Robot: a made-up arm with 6 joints. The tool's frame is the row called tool. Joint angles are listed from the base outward.
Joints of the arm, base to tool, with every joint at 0 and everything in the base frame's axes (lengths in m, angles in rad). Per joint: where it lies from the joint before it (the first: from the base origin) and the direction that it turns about. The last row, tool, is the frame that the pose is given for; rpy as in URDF.
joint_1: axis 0 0 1 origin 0 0 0.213
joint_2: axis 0 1 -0.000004 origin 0 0 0
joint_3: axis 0 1 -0.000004 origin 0.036 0 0.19
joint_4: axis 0 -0.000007 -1 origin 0.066 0 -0.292
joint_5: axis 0 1 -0.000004 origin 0 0 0
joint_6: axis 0 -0.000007 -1 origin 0.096 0 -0.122
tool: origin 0 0 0 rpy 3.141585 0 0
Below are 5 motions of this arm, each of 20 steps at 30 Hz.
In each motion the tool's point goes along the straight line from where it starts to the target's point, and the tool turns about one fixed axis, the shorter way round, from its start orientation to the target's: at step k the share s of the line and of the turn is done. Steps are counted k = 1, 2, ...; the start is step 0. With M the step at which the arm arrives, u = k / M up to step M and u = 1 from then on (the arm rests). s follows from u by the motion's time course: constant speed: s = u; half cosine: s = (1 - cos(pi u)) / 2; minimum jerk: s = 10 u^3 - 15 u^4 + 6 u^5.
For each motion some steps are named. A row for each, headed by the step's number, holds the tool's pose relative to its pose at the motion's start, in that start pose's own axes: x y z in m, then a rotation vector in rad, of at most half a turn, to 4 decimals.
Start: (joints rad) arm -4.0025 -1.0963 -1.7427 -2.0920 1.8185 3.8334
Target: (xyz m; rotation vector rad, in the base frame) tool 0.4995 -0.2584 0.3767 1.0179 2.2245 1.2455
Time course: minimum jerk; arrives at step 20
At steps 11, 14, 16, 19, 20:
11: 0.1071 -0.2081 0.1706 0.0516 0.4370 0.5441
14: 0.1511 -0.2936 0.2407 0.0728 0.6166 0.7678
16: 0.1701 -0.3305 0.2709 0.0819 0.6941 0.8642
19: 0.1803 -0.3504 0.2872 0.0868 0.7359 0.9163
20: 0.1805 -0.3508 0.2876 0.0869 0.7367 0.9174

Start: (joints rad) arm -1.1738 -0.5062 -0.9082 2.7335 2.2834 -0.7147
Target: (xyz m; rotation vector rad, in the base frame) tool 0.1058 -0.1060 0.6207 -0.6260 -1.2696 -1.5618
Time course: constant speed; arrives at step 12
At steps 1, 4, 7, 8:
1: -0.0031 -0.0051 0.0091 0.0322 -0.0418 -0.0199
4: -0.0123 -0.0204 0.0365 0.1290 -0.1671 -0.0794
7: -0.0215 -0.0356 0.0638 0.2257 -0.2925 -0.1390
8: -0.0245 -0.0407 0.0730 0.2580 -0.3342 -0.1589

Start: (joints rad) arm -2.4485 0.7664 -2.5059 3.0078 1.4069 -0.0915
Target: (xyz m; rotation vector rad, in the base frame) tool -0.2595 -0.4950 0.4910 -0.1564 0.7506 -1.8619
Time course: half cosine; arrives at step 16
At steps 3, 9, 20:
3: -0.0032 0.0173 -0.0036 -0.0447 0.0028 0.0508
9: -0.0226 0.1228 -0.0254 -0.3173 0.0201 0.3599
20: -0.0379 0.2055 -0.0424 -0.5310 0.0337 0.6023

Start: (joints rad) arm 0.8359 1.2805 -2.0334 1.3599 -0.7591 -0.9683
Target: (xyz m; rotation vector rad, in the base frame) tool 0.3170 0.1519 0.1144 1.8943 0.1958 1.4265
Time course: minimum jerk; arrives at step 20
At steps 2, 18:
2: -0.0002 0.0009 -0.0010 -0.0048 0.0010 -0.0035
18: -0.0235 0.1003 -0.1216 -0.5587 0.1199 -0.4084

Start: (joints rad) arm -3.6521 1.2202 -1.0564 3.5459 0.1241 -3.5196
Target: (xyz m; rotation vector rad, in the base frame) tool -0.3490 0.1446 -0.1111 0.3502 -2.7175 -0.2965
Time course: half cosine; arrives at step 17
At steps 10, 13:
10: 0.1640 -0.0097 -0.0483 -0.0502 0.3216 -0.4860
13: 0.2239 -0.0132 -0.0660 -0.0685 0.4391 -0.6636

